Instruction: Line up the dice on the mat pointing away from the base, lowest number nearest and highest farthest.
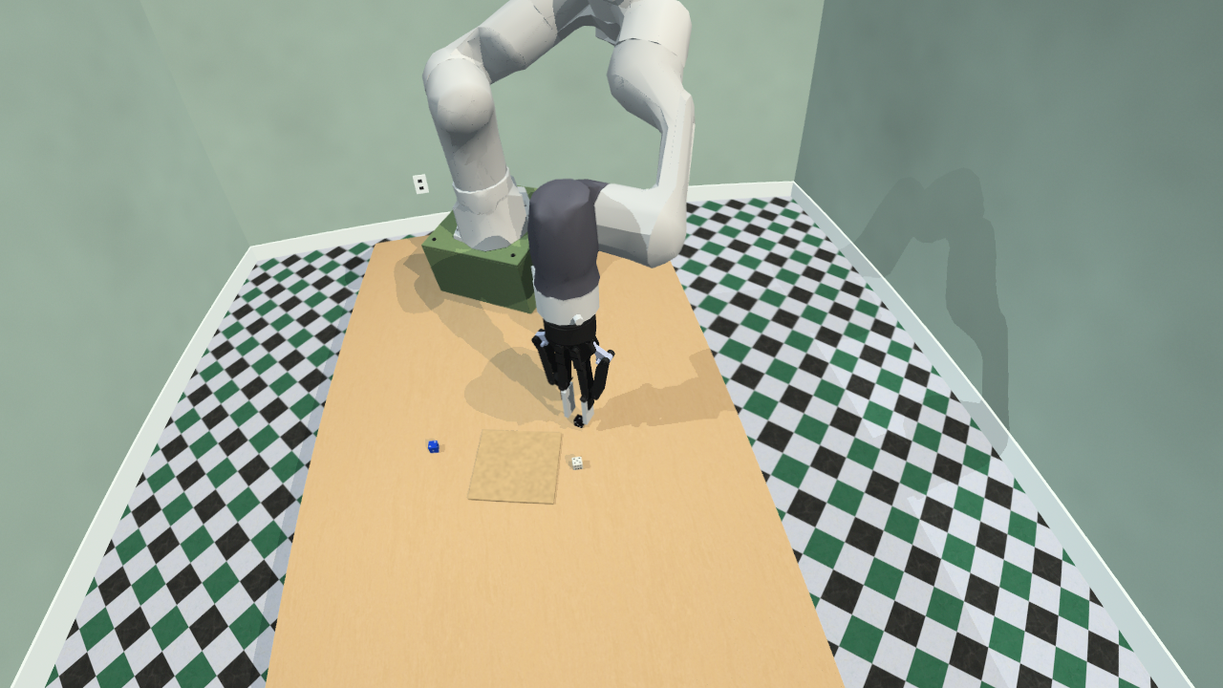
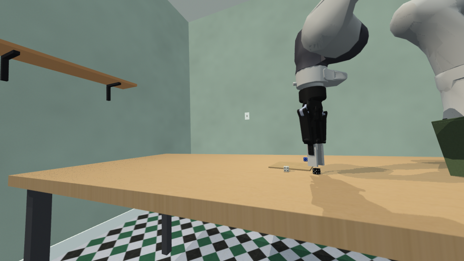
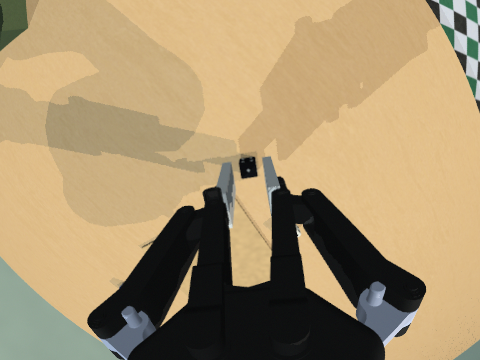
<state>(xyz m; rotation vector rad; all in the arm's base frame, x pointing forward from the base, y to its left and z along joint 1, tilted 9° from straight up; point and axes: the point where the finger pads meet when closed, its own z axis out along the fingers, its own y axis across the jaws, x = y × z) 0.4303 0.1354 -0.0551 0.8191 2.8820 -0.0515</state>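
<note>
Now: the black die 5 cm below my hand. From my hand the other things lie so: blue die (26 cm to the right, 5 cm below, 3 cm ahead); tan mat (11 cm to the right, 8 cm ahead, 5 cm below); white die (9 cm ahead, 5 cm below, 1 cm to the right).
</note>
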